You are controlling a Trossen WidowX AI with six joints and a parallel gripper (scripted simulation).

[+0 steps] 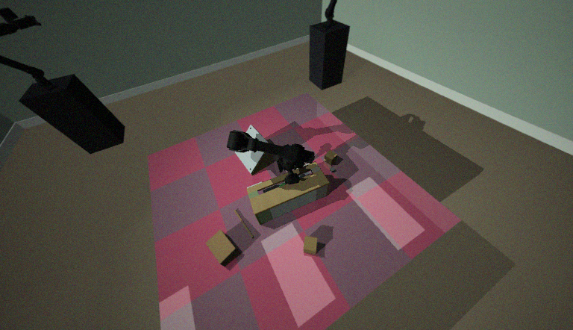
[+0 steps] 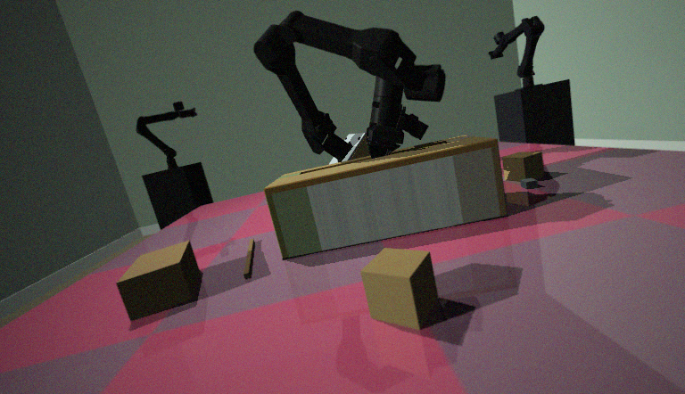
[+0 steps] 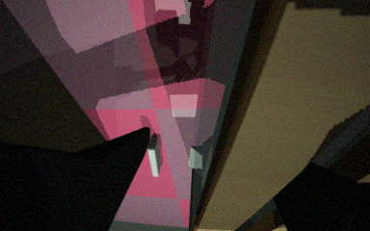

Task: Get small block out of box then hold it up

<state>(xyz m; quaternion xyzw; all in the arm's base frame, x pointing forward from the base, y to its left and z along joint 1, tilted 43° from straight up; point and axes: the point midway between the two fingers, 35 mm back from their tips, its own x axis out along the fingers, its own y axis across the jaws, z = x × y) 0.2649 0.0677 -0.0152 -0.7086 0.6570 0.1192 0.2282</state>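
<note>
Now: gripper tip 4 cm short of the box and 2 cm above it. From my gripper tip the other things lie so: green block: 5 cm ahead, 3 cm to the right; grey piece: 29 cm to the left, 8 cm below, 4 cm ahead; thin stick: 28 cm to the right, 8 cm below, 8 cm ahead.
</note>
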